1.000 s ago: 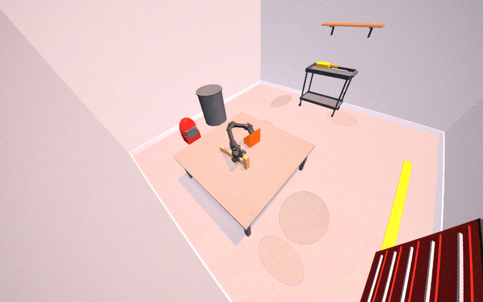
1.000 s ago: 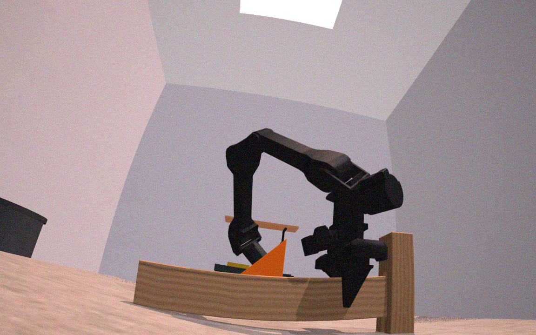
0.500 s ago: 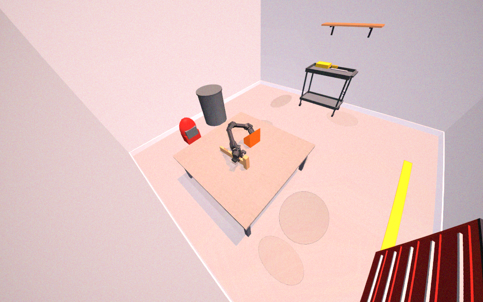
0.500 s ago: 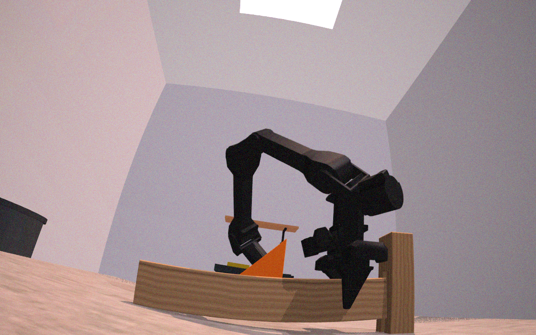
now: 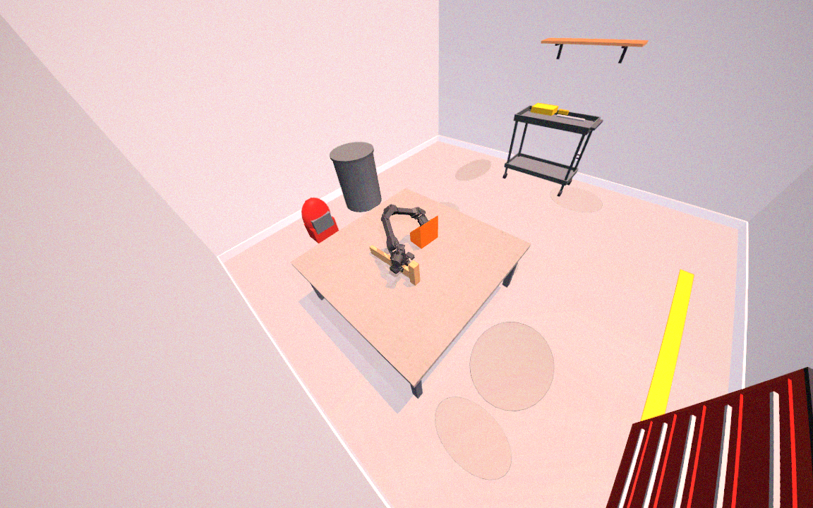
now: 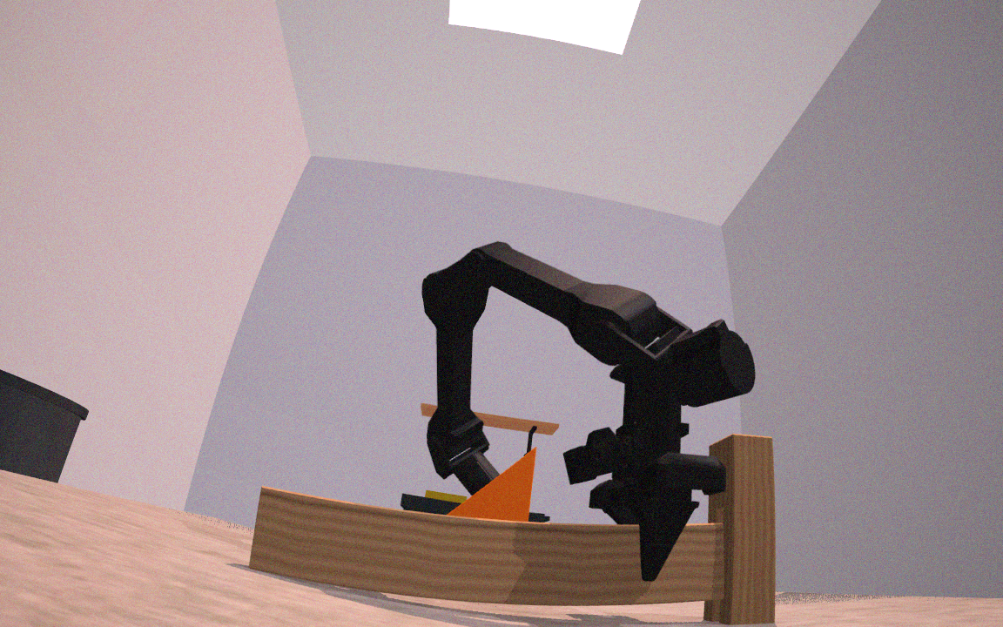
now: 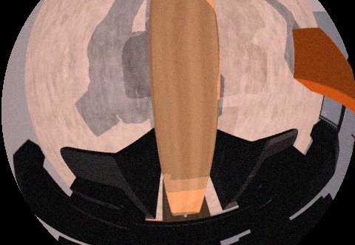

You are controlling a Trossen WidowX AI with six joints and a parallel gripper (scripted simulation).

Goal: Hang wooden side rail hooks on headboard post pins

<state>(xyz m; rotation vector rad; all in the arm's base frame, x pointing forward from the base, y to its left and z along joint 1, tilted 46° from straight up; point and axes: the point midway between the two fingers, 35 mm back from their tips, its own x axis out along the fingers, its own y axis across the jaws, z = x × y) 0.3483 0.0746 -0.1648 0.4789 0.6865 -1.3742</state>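
Now: the headboard post 100 mm to the left of my gripper tip, 50 mm above it and 20 mm behind it.
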